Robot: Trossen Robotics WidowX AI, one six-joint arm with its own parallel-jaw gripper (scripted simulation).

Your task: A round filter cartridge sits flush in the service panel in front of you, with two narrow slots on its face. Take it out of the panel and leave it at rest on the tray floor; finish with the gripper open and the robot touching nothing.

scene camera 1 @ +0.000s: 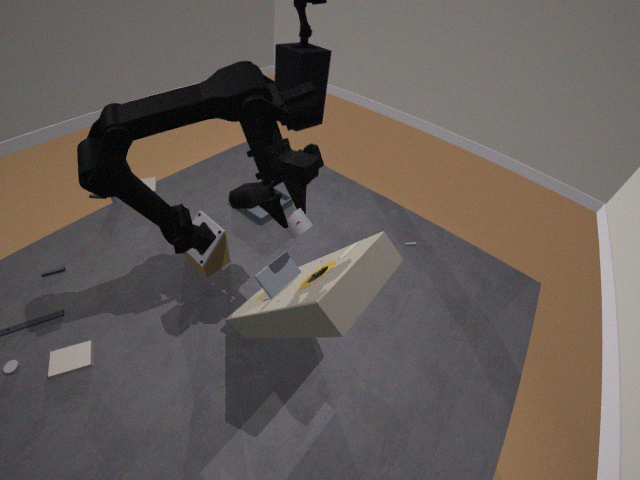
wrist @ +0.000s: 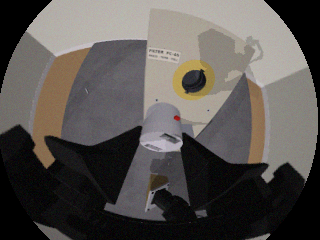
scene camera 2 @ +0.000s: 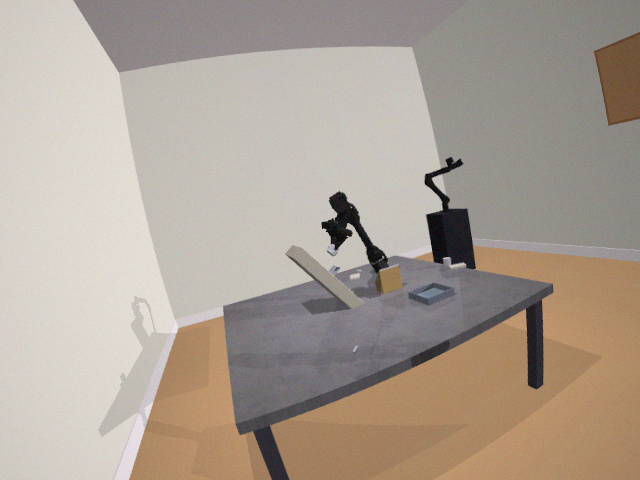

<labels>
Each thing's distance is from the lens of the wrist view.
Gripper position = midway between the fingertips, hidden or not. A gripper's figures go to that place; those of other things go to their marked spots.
my gripper (wrist: 161, 132): 10 cm
round filter cartridge (wrist: 161, 132): 7 cm
</labels>
